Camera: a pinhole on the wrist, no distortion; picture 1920 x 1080 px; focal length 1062.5 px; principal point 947.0 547.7 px. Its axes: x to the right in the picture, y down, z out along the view. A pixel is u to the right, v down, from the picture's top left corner.
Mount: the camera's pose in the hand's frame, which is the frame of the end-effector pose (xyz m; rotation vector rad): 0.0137 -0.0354 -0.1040 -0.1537 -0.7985 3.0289
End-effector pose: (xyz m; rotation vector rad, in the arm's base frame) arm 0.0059 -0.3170 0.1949 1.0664 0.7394 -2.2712
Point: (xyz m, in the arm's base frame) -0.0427 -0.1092 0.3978
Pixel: outside the picture
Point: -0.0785 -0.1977 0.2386
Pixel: 1069 966
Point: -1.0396 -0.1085 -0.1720
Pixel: outside the picture
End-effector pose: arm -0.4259 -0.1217 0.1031 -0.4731 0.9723 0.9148
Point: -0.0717 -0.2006 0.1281
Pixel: 800 991
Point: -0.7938 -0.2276 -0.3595
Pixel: behind the camera
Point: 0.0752 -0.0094 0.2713
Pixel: 817 579
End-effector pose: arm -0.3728 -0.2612 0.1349 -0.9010 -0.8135 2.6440
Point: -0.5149 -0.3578 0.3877
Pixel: 1019 33
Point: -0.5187 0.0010 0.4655
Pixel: 759 964
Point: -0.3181 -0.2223 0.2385
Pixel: 1537 464
